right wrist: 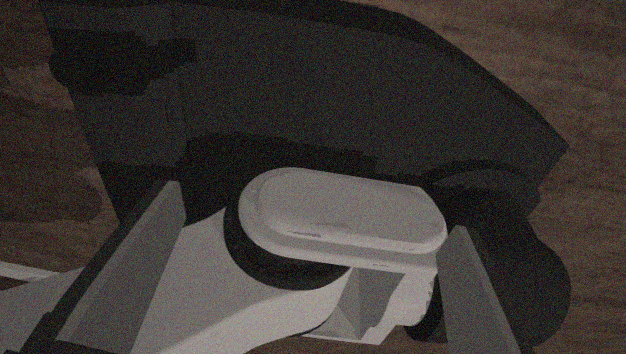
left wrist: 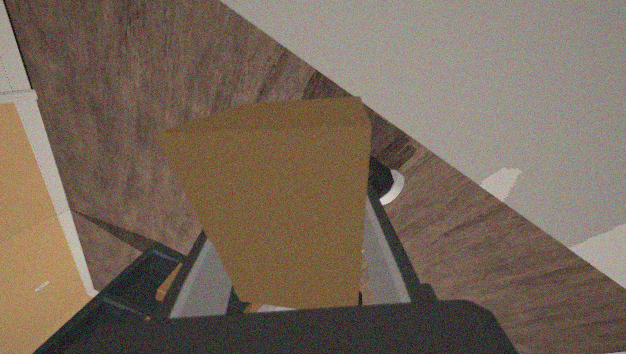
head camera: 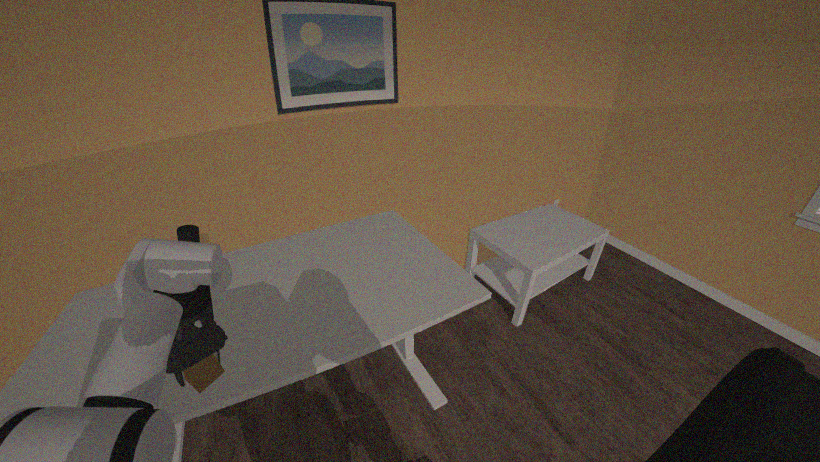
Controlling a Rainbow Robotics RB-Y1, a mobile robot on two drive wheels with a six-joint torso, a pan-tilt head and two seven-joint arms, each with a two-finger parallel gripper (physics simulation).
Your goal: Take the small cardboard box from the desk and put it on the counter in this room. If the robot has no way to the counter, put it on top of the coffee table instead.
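Frame: origin at the robot's base, x back, y right, z up, level; centimetres.
Seen in the pictures: left gripper, fingertip midpoint: (left wrist: 298, 198) (head camera: 199, 372); right gripper, fingertip midpoint: (right wrist: 315, 221).
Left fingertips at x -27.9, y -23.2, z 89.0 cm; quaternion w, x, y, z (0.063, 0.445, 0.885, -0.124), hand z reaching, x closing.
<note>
Offsets run from my left fingertips to a thing's top centre. "spot": to the spot under its first point. Level surfaces: height alone.
The small brown cardboard box {dx -0.9, dy -0.2, dz +4.3 cm} (head camera: 203, 374) (left wrist: 285, 200) is between the fingers of my left gripper (head camera: 200, 369) (left wrist: 298, 198), which is shut on it. In the head view the box shows at the desk's front edge; in the left wrist view floor shows behind it. The white desk {dz -16.9 cm} (head camera: 401, 258) (left wrist: 490, 75) spans the left and middle of the head view. A low white table with a lower shelf {dz -43.9 cm} (head camera: 539, 236), which looks like the coffee table, stands right of the desk. My right gripper (right wrist: 315, 221) is open, with its fingers wide apart. No counter shows.
A wall with a framed picture (head camera: 337, 54) stands behind the desk. The desk's white foot (head camera: 424, 384) reaches out over the wood floor {dz -88.9 cm} (head camera: 516, 390). A large black shape (head camera: 745, 413) fills the lower right. White and black robot parts {spot: dx +55.1, dy +33.0, dz -60.0 cm} (right wrist: 345, 210) show behind the right fingers.
</note>
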